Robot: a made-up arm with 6 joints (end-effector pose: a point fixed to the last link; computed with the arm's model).
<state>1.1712 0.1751 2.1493 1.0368 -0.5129 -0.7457</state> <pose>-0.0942 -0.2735 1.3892 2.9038 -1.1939 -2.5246</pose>
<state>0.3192 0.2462 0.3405 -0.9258 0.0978 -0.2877</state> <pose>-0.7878 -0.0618 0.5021 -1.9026 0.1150 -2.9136</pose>
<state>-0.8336 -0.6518 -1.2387 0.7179 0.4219 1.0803</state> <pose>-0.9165 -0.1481 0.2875 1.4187 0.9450 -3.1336</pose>
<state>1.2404 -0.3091 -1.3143 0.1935 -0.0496 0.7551</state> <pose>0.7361 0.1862 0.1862 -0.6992 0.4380 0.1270</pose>
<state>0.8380 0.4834 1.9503 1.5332 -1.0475 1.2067</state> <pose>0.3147 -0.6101 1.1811 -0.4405 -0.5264 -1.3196</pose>
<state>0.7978 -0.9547 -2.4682 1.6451 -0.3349 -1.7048</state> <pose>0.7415 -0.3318 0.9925 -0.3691 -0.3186 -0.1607</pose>
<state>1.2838 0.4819 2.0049 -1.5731 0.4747 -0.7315</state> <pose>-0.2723 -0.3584 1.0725 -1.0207 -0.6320 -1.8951</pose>
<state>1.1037 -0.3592 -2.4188 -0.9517 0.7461 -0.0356</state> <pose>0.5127 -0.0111 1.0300 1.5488 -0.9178 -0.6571</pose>
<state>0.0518 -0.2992 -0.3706 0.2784 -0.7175 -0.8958</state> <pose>-0.9339 -0.1877 0.5452 -2.0957 -0.0818 -3.0209</pose>
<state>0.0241 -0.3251 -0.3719 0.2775 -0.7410 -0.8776</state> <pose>-0.9388 -0.1889 0.5733 -2.0880 -0.1266 -3.0190</pose>
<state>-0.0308 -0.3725 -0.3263 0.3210 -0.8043 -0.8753</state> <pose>-0.9342 -0.2014 0.6799 -2.0776 -0.2798 -3.0039</pose>
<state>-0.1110 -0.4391 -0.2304 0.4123 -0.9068 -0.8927</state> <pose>-0.8894 -0.2151 0.8588 -2.0728 -0.5419 -2.9787</pose>
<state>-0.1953 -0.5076 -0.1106 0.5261 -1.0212 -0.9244</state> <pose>-0.7901 -0.2176 1.0401 -2.0893 -0.8389 -2.9433</pose>
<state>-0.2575 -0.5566 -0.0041 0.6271 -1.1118 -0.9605</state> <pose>-0.6784 -0.2143 1.1591 -2.1468 -1.0747 -2.8811</pose>
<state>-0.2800 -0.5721 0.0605 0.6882 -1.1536 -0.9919</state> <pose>-0.6119 -0.2169 1.2062 -2.2327 -1.1854 -2.7964</pose>
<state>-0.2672 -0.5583 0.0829 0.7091 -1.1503 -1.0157</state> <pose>-0.6012 -0.2274 1.2073 -2.2800 -1.1851 -2.7492</pose>
